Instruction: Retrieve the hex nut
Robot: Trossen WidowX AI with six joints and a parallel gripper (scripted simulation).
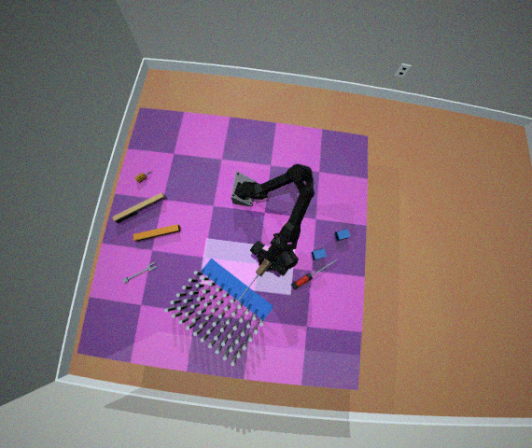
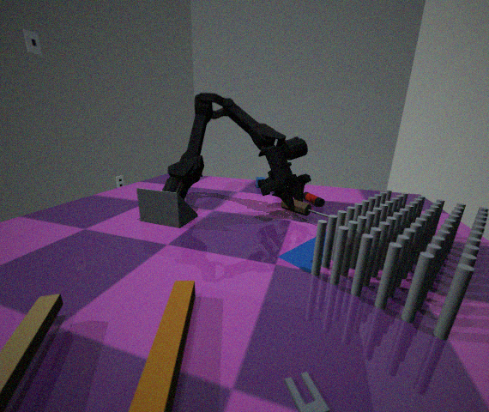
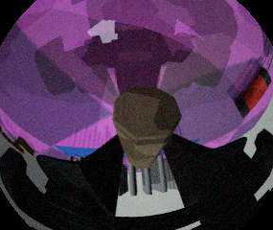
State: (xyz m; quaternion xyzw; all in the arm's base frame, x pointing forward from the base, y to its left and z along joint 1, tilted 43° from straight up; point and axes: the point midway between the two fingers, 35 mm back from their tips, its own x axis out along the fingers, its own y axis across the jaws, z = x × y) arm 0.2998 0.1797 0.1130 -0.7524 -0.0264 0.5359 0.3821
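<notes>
The blue taped strip lies 130 mm ahead of my gripper tip, 90 mm to the right of it and 30 mm below it. From my gripper tip the other things lie so: hook tool (90 mm ahead, 40 mm to the right); small wrench (560 mm to the right, 180 mm ahead, 30 mm below); orange bar (540 mm to the right, 20 mm behind, 10 mm below).
</notes>
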